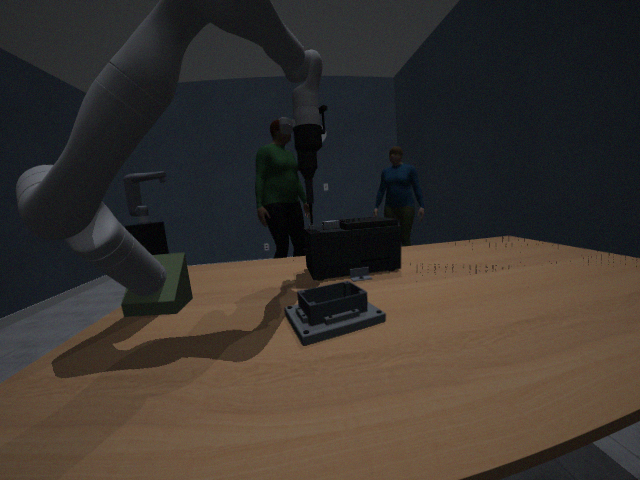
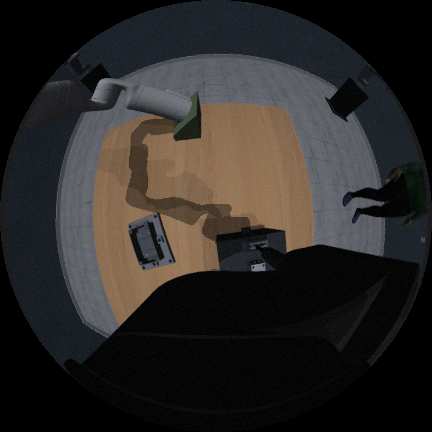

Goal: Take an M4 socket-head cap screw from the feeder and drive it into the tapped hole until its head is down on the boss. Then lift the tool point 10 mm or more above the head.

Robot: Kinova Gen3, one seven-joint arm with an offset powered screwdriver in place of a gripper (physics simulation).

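The screwdriver (image 1: 311, 223) (image 2: 256, 246) points down at the near left end of the black feeder (image 1: 354, 253) (image 2: 232, 261), its tip at or just above the pick-up spot on the feeder's top. Whether a screw sits on the tip is too small and dark to tell. The grey housing (image 1: 356, 324) (image 2: 167, 248), an open box on a flanged base plate, sits flat on the table, apart from the tool. Its bosses are small and dark; I cannot tell which one has the tapped hole.
A small pale block (image 1: 330, 224) (image 2: 258, 266) is on the feeder's top. A small grey bracket (image 1: 360, 274) stands before the feeder. The arm's base is on a green wedge (image 1: 155, 308) (image 2: 190, 128) on the wooden table (image 1: 413, 382) (image 2: 250, 165). Two people stand beyond the table.
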